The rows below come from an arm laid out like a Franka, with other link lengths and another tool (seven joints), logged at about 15 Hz.
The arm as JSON. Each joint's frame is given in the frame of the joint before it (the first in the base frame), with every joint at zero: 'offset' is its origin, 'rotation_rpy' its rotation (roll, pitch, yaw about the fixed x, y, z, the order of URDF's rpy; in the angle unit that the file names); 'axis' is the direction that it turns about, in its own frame. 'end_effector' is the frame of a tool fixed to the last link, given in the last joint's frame.
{
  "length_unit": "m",
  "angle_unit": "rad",
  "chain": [
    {
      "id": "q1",
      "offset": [
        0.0,
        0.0,
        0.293
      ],
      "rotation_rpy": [
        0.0,
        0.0,
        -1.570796
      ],
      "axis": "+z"
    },
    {
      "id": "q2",
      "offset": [
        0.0,
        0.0,
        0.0
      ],
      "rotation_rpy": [
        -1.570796,
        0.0,
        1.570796
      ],
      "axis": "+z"
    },
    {
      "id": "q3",
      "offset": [
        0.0,
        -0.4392,
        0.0
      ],
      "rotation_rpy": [
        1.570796,
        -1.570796,
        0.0
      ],
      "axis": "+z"
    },
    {
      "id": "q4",
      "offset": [
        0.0,
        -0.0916,
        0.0
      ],
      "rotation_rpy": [
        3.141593,
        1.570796,
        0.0
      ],
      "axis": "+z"
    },
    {
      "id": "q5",
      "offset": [
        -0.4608,
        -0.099,
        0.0
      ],
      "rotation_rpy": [
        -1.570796,
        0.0,
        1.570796
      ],
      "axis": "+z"
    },
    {
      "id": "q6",
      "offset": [
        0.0,
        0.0,
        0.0
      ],
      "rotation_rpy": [
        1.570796,
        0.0,
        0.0
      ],
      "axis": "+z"
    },
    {
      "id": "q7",
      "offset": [
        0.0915,
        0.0,
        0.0
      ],
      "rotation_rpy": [
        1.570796,
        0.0,
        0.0
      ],
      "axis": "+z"
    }
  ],
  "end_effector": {
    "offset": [
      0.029,
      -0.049,
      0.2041
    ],
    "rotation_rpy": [
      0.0,
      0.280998,
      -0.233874
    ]
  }
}
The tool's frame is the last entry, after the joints.
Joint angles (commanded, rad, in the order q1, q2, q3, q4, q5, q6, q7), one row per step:
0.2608 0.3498 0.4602 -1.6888 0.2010 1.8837 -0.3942
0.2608 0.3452 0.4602 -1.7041 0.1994 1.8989 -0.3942
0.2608 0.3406 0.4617 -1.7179 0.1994 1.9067 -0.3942
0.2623 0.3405 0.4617 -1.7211 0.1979 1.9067 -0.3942
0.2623 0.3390 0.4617 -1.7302 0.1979 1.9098 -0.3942
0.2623 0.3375 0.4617 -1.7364 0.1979 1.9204 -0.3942
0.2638 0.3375 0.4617 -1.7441 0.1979 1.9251 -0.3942
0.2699 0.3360 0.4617 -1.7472 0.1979 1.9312 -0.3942
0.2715 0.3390 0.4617 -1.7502 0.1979 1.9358 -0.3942
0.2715 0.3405 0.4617 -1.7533 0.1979 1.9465 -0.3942
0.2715 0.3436 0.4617 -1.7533 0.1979 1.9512 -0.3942
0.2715 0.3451 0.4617 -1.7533 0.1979 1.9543 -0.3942
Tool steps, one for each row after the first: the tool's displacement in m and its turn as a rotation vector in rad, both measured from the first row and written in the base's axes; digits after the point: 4 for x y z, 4 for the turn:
-0.0018 -0.0008 -0.0043 -0.0014 -0.0057 -0.0020
-0.0055 -0.0013 -0.0079 -0.0043 -0.0056 -0.0010
-0.0072 -0.0011 -0.0097 -0.0072 -0.0042 0.0016
-0.0094 -0.0022 -0.0133 -0.0110 -0.0012 0.0020
-0.0094 -0.0020 -0.0150 -0.0088 -0.0062 -0.0005
-0.0116 -0.0018 -0.0187 -0.0112 -0.0040 0.0007
-0.0148 0.0015 -0.0190 -0.0094 -0.0079 0.0053
-0.0155 0.0024 -0.0222 -0.0097 -0.0064 0.0059
-0.0143 0.0031 -0.0241 -0.0062 -0.0109 0.0029
-0.0132 0.0037 -0.0258 -0.0045 -0.0115 0.0014
-0.0125 0.0040 -0.0266 -0.0032 -0.0125 0.0004

